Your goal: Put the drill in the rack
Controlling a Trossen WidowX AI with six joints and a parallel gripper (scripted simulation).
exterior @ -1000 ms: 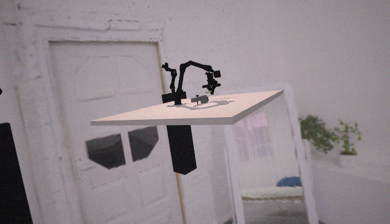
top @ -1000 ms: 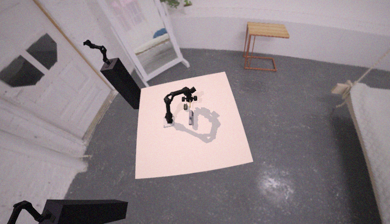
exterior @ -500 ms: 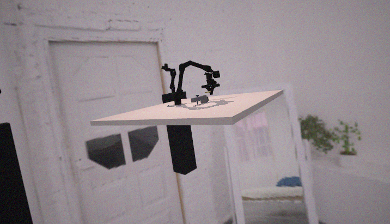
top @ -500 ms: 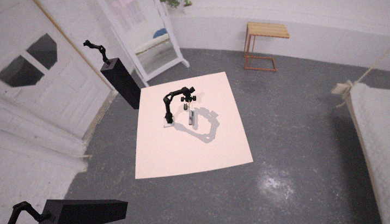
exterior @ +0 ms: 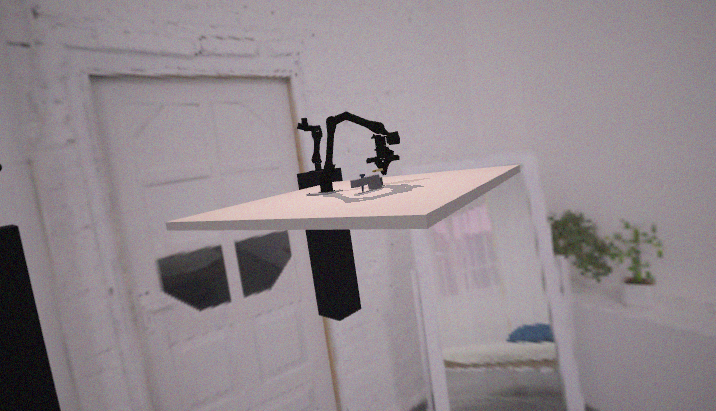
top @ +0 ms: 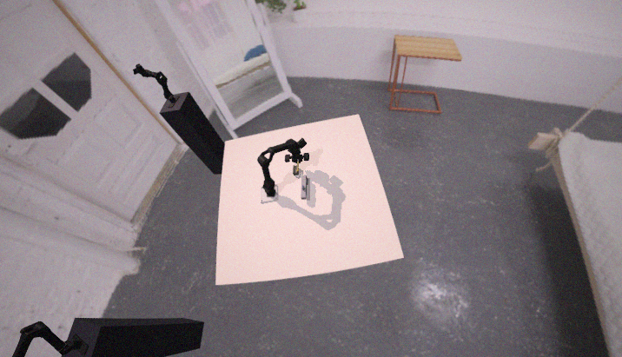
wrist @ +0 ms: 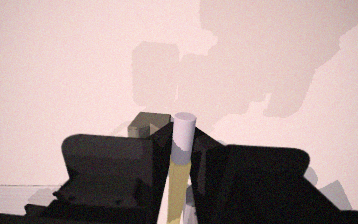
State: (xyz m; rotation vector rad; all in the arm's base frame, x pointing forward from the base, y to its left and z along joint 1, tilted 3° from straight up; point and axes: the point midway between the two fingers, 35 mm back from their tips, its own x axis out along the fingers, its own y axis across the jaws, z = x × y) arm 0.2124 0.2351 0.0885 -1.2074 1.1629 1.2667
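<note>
Now: the drill 4 cm to the right of my gripper tip and 3 cm above it. Round my gripper tip: blue key 23 cm to the right, 5 cm ahead; grey stepped rack 4 cm to the right, 3 cm below, 3 cm behind.
</note>
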